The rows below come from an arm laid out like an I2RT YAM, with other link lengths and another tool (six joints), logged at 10 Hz.
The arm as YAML. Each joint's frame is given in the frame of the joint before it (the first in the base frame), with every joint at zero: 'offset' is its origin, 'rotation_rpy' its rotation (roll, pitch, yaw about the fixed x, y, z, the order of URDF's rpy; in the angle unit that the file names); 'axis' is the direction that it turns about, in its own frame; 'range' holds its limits. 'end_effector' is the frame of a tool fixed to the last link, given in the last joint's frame.
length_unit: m
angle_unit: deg
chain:
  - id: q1
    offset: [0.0, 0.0, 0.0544]
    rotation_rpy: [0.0, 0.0, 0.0]
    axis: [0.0, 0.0, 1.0]
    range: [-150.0, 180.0]
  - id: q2
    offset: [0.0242, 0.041, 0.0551]
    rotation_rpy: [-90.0, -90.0, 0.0]
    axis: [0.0, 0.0, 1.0]
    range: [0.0, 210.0]
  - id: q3
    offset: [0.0, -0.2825, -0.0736]
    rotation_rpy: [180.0, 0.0, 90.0]
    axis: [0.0, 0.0, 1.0]
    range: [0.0, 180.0]
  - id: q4
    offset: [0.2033, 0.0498, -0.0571]
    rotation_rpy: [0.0, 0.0, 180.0]
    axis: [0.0, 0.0, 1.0]
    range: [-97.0, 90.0]
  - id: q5
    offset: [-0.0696, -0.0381, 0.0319]
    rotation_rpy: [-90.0, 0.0, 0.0]
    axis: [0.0, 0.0, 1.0]
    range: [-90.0, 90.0]
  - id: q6
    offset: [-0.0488, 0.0, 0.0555]
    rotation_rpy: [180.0, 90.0, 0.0]
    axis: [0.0, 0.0, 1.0]
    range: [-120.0, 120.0]
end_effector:
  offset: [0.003, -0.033, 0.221]
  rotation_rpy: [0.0, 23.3, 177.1]
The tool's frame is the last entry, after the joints.
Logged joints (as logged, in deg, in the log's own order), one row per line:
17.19 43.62 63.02 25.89 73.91 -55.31
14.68 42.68 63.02 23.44 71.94 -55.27
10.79 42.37 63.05 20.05 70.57 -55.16
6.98 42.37 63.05 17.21 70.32 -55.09
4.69 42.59 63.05 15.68 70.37 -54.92
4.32 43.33 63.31 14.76 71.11 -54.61
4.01 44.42 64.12 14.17 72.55 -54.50
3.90 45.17 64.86 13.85 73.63 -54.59
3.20 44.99 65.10 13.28 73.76 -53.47
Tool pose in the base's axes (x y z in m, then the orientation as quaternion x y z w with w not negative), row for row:
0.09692 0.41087 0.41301 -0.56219 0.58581 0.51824 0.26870
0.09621 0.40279 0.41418 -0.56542 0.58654 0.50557 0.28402
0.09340 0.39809 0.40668 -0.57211 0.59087 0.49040 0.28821
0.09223 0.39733 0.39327 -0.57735 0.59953 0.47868 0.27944
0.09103 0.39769 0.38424 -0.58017 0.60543 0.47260 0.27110
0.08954 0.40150 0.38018 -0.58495 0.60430 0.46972 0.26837
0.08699 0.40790 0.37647 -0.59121 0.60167 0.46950 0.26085
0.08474 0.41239 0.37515 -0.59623 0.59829 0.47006 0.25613
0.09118 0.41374 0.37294 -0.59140 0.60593 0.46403 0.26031
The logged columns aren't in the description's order. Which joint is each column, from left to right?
Columns, left to right: q4, q1, q3, q6, q2, q5.
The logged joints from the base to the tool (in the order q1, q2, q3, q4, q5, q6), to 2 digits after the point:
43.62 73.91 63.02 17.19 -55.31 25.89
42.68 71.94 63.02 14.68 -55.27 23.44
42.37 70.57 63.05 10.79 -55.16 20.05
42.37 70.32 63.05 6.98 -55.09 17.21
42.59 70.37 63.05 4.69 -54.92 15.68
43.33 71.11 63.31 4.32 -54.61 14.76
44.42 72.55 64.12 4.01 -54.50 14.17
45.17 73.63 64.86 3.90 -54.59 13.85
44.99 73.76 65.10 3.20 -53.47 13.28

